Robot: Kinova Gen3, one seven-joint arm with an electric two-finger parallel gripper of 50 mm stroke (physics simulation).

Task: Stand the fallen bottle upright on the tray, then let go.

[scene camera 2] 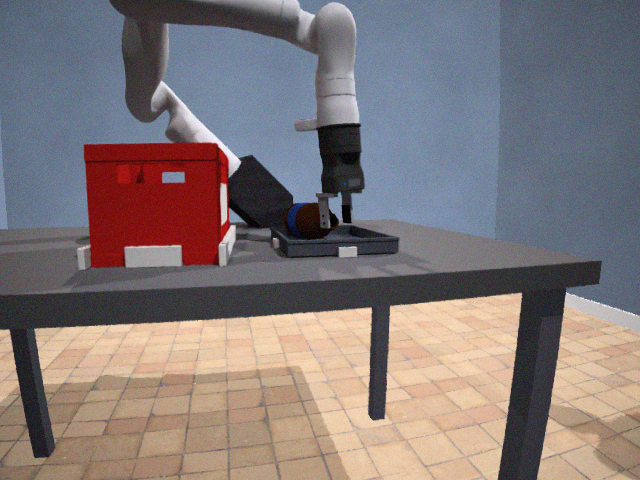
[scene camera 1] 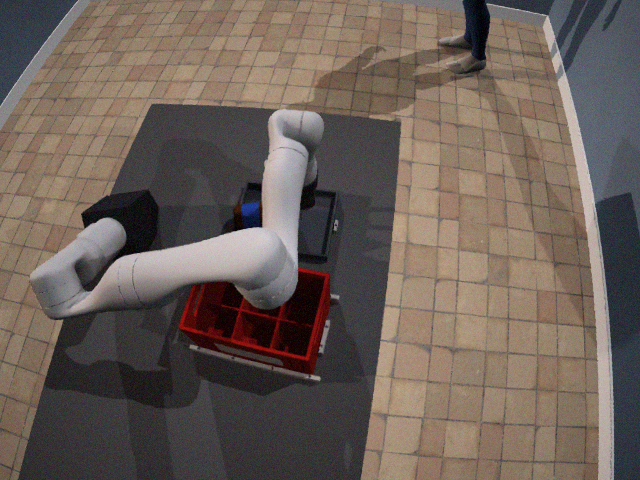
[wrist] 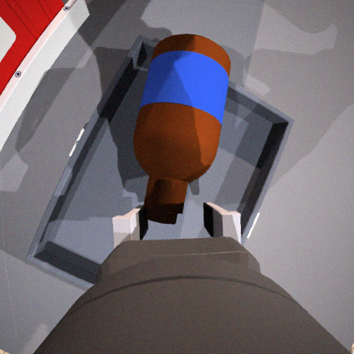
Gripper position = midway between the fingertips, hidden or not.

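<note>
My gripper [scene camera 2: 337, 225] [wrist: 175, 215] is visible to me. A dark tray [scene camera 2: 367, 241] [scene camera 1: 315, 229] [wrist: 102, 179] is visible too. Also present: a red crate [scene camera 2: 128, 205] and a brown bottle [scene camera 2: 301, 219].
</note>
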